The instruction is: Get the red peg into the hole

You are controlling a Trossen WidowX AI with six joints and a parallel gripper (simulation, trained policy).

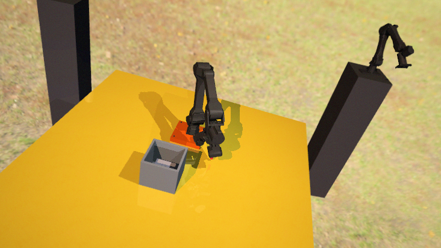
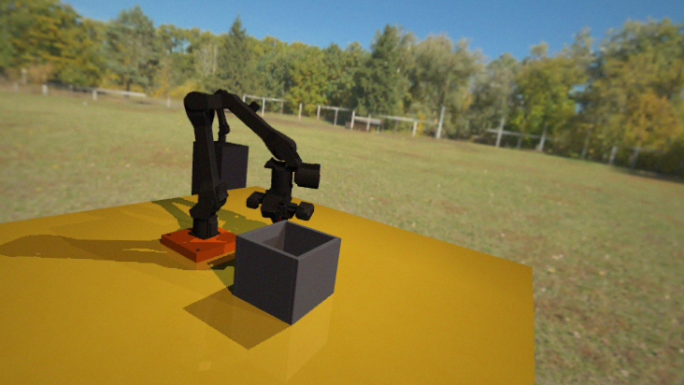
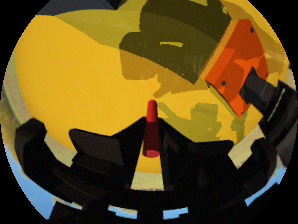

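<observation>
Right now my gripper tip is 16 cm short of the grey plate, 21 cm to the left of it and 1 cm above it. The rest, counted from my gripper tip: red peg (1 cm above).
</observation>
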